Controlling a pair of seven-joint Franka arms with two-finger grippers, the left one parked.
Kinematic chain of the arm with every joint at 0, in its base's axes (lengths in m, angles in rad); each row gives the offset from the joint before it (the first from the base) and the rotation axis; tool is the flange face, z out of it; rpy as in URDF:
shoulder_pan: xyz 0 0 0.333 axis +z
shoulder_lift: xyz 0 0 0 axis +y
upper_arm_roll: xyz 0 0 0.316 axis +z
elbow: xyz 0.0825 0 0 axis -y
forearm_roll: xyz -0.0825 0 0.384 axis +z
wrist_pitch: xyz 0 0 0 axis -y
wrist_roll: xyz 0.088 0 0 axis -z
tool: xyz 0 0 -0.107 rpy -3.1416 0 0
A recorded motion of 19 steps. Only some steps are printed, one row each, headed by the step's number.
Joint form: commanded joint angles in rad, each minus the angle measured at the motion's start. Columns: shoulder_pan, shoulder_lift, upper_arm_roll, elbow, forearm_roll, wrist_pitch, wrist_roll.
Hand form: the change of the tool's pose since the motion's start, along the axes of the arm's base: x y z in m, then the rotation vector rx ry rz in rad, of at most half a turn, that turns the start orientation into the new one. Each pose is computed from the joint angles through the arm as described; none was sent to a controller.
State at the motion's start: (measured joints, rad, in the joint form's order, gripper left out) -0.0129 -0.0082 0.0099 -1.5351 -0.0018 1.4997 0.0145
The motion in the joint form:
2: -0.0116 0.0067 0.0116 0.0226 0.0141 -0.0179 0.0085
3: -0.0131 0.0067 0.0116 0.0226 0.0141 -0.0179 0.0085
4: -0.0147 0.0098 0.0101 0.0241 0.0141 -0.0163 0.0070
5: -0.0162 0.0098 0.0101 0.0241 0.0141 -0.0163 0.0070
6: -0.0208 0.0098 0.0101 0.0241 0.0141 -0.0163 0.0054
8: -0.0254 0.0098 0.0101 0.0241 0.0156 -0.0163 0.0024
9: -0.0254 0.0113 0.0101 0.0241 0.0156 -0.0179 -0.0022
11: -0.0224 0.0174 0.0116 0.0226 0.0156 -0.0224 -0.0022
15: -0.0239 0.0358 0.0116 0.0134 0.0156 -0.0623 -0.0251
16: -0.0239 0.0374 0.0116 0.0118 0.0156 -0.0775 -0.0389
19: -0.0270 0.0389 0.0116 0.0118 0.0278 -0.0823 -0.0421
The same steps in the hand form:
2: 0.0003 0.0016 0.0053 0.0139 0.0020 -0.0077
3: 0.0003 0.0008 0.0053 0.0139 0.0020 -0.0092
4: 0.0014 -0.0009 0.0045 0.0140 0.0020 -0.0108
5: 0.0014 -0.0018 0.0045 0.0140 0.0020 -0.0123
6: 0.0014 -0.0043 0.0045 0.0141 0.0019 -0.0153
8: 0.0014 -0.0066 0.0045 0.0156 0.0018 -0.0168
9: 0.0017 -0.0066 0.0035 0.0158 0.0049 -0.0122
11: 0.0031 -0.0042 -0.0009 0.0161 0.0170 -0.0077
15: 0.0038 -0.0051 -0.0184 0.0188 0.0844 0.0137
16: 0.0025 -0.0051 -0.0211 0.0203 0.1027 0.0275
19: 0.0023 -0.0054 -0.0223 0.0331 0.1085 0.0285

